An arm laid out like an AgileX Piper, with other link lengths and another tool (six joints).
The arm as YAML. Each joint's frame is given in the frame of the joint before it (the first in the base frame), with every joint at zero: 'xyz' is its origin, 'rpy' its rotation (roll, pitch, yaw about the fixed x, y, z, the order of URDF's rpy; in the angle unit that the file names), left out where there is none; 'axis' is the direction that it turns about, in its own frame. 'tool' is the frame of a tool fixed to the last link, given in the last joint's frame.
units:
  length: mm
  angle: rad
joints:
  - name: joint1
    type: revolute
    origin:
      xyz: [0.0, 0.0, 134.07]
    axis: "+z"
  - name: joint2
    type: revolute
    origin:
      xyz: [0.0, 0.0, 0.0]
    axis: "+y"
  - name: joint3
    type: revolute
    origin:
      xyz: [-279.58, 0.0, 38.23]
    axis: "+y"
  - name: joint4
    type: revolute
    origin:
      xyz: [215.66, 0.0, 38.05]
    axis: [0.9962, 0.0, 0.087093]
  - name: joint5
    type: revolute
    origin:
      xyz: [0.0, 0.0, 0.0]
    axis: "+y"
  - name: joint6
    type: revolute
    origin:
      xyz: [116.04, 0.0, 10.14]
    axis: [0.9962, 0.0, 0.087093]
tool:
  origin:
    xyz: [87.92, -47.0, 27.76]
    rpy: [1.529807, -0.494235, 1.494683]
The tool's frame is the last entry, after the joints.
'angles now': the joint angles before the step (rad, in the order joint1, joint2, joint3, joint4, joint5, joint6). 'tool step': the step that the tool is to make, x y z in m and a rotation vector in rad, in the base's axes. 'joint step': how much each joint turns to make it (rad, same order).
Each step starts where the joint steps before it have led.
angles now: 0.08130 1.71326 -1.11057 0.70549 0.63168 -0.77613
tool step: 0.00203 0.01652 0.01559 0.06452 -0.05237 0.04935
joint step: 0.00071 -0.01813 0.00004 0.13427 0.02185 -0.13153
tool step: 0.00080 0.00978 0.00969 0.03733 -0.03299 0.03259
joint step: 0.00001 -0.00945 0.00000 0.07799 0.01778 -0.07988
